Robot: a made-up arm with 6 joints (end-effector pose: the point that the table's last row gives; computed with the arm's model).
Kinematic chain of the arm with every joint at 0, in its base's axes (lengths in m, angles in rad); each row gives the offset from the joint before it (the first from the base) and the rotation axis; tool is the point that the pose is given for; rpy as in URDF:
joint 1: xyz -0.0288 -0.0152 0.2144 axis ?
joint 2: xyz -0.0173 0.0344 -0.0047 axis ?
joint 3: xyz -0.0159 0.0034 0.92 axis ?
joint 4: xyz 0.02 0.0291 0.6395 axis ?
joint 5: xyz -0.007 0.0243 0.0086 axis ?
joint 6: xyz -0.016 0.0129 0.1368 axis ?
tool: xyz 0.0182 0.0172 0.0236 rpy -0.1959 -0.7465 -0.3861
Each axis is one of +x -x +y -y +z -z.
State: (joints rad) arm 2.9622 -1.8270 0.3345 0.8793 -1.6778 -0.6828
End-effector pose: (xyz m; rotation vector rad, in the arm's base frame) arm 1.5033 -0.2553 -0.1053 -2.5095 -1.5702 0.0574
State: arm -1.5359 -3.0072 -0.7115 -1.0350 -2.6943 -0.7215
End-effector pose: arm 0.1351 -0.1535 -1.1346 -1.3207 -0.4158 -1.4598
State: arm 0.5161 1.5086 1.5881 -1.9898 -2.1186 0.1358
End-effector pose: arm 0.5763 0.5295 -0.2868 -0.5407 -0.3980 2.3002
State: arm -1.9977 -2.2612 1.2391 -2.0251 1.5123 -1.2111
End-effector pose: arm 0.4278 1.1880 -0.0692 -1.6860 -0.4501 1.8638
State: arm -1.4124 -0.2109 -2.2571 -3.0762 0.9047 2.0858
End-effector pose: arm -0.1161 0.6346 0.4529 -0.1803 2.4171 -0.0548
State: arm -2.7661 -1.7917 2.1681 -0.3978 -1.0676 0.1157
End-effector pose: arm 0.7170 0.0896 0.7019 1.8917 -0.3592 2.0849
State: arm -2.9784 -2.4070 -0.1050 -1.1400 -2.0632 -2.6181
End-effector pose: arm 0.9175 -0.0593 -0.9447 0.8706 -2.2116 1.2002
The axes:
joint 1: +z
joint 2: +y
joint 3: +y
joint 4: +z
joint 5: +y
joint 6: +z

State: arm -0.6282 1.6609 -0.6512 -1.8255 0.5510 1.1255
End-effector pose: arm 1.2716 -0.9640 0.5121 -0.4821 0.7309 -1.6643
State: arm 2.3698 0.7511 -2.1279 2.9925 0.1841 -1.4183
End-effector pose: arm 0.0751 -0.1849 1.0394 -1.7179 1.4619 -1.2288
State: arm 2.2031 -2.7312 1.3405 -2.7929 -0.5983 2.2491
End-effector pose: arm 0.5543 -0.9355 -0.3500 1.0537 -0.8412 0.6018
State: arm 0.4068 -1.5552 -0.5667 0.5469 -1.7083 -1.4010
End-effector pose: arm -1.3182 -0.5715 -0.2357 -2.5647 1.1684 -0.1656
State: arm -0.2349 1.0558 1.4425 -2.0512 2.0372 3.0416
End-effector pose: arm 1.0860 -0.3626 0.2088 0.1206 0.1198 -1.5432
